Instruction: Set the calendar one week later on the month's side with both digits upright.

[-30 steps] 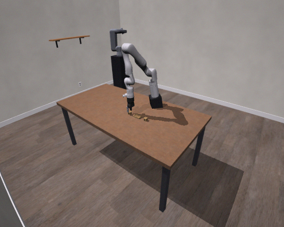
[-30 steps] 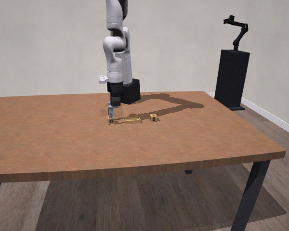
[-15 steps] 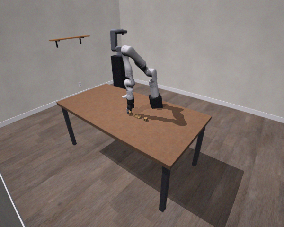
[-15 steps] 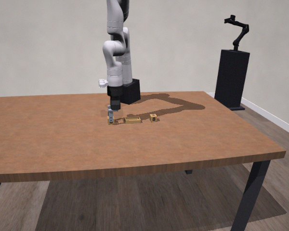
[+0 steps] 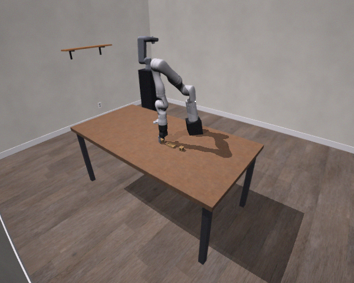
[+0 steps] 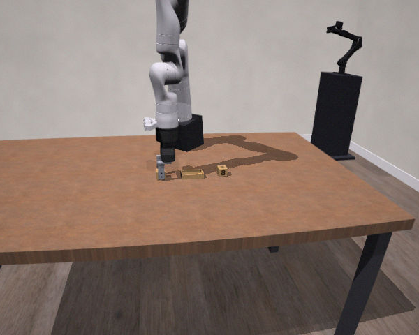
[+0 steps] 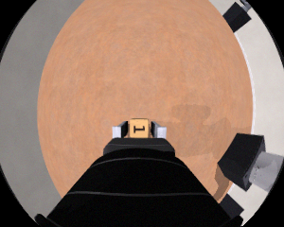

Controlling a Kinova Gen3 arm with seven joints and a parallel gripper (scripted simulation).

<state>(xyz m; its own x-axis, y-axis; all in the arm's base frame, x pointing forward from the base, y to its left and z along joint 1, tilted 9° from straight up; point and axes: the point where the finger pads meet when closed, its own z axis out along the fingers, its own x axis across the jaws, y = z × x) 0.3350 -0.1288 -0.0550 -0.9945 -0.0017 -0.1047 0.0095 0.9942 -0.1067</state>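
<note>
Right now my hand is 11 cm to the right of the wooden tray and 2 cm above it.
</note>
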